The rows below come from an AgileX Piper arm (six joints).
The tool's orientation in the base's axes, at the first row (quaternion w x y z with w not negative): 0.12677, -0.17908, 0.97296, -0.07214
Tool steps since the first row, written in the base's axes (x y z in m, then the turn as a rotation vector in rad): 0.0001, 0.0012, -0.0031, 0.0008, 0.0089, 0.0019; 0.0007, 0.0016, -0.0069, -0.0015, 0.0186, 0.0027; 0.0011, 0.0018, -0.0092, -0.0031, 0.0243, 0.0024; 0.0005, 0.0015, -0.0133, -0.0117, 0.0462, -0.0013; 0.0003, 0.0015, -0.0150, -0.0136, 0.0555, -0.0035; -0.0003, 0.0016, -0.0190, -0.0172, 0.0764, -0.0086; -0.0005, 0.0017, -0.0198, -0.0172, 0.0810, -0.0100; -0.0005, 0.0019, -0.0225, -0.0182, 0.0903, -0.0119; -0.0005, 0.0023, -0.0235, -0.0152, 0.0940, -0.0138
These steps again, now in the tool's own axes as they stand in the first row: 0.0002, 0.0017, 0.0029, -0.0044, 0.0076, -0.0024; 0.0003, 0.0025, 0.0066, -0.0061, 0.0172, -0.0048; 0.0004, 0.0030, 0.0089, -0.0066, 0.0231, -0.0055; 0.0019, 0.0037, 0.0127, -0.0061, 0.0469, -0.0063; 0.0025, 0.0041, 0.0143, -0.0073, 0.0565, -0.0056; 0.0039, 0.0051, 0.0180, -0.0106, 0.0780, -0.0037; 0.0042, 0.0054, 0.0187, -0.0120, 0.0825, -0.0028; 0.0047, 0.0061, 0.0212, -0.0140, 0.0918, -0.0021; 0.0048, 0.0067, 0.0221, -0.0177, 0.0946, 0.0001
